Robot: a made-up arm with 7 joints. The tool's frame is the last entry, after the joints.
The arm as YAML. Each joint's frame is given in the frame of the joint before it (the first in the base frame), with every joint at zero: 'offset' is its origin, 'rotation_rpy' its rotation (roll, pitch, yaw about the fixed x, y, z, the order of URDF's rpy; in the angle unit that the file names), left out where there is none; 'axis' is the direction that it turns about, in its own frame. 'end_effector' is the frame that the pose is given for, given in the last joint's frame.
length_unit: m
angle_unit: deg
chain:
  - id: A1
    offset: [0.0, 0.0, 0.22]
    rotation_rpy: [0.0, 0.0, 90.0]
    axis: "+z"
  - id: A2
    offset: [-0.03, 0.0, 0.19]
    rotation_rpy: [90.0, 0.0, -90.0]
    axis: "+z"
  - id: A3
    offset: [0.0, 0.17, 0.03]
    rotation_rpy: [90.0, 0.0, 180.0]
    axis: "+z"
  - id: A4
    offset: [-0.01, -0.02, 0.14]
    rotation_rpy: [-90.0, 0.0, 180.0]
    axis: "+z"
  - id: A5
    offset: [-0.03, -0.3, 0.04]
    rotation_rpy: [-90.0, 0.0, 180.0]
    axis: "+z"
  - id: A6
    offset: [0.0, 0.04, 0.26]
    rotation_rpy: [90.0, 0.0, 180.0]
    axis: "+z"
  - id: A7
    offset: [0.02, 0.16, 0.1]
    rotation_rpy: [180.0, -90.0, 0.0]
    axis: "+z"
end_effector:
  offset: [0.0, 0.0, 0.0]
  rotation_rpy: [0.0, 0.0, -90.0]
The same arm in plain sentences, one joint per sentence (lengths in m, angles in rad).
The arm has seven revolute joints in a row. What follows holds with every joint at zero, and every direction is one of the base frame's.
The first joint is mounted 0.2200 m along +z from the base frame's origin and rotates about +z.
The second joint is mounted 0.0300 m along -y and 0.1900 m along +z from the first joint and rotates about -y.
The third joint is mounted 0.0300 m along -y and 0.1700 m along +z from the second joint and rotates about +z.
The fourth joint is mounted 0.0100 m along +x and 0.0200 m along +y and 0.1400 m along +z from the third joint and rotates about +y.
The fifth joint is mounted 0.0300 m along -x and 0.0400 m along +y and 0.3000 m along +z from the fourth joint and rotates about +z.
The sixth joint is mounted 0.0400 m along -y and 0.2600 m along +z from the fifth joint and rotates about -y.
The seventh joint is mounted 0.0200 m along +x and 0.1000 m along -y and 0.1600 m along +z from the sixth joint and rotates about +x.
The tool frame, which is the frame that the pose is given for, is mounted at the same point as the seventh joint; its axes are the base frame's turned by roll 3.1416, pitch -1.5708 and yaw 0.0000 rad (as in URDF: about the fixed x, then y, then z).

